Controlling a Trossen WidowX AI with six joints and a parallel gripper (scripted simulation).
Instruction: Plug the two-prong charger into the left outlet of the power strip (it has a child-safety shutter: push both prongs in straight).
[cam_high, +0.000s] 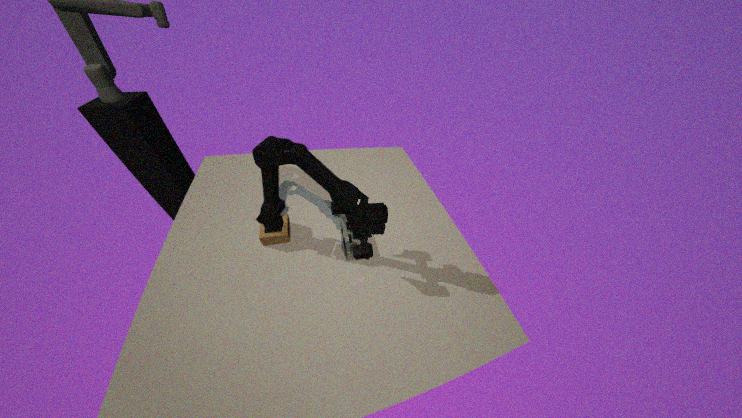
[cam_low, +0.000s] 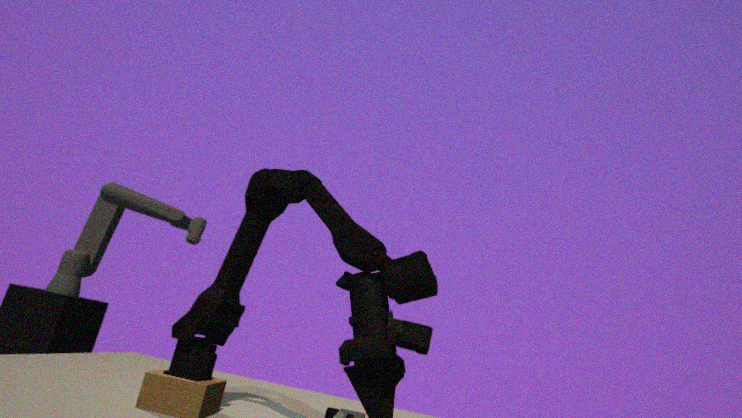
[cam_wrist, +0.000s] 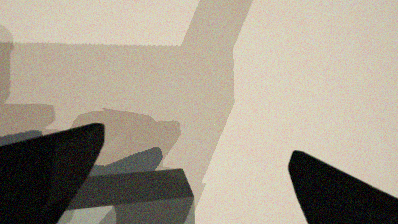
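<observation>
My gripper tip is 29 cm to the right of the black two-prong charger, 10 cm past it and 5 cm above it.
</observation>
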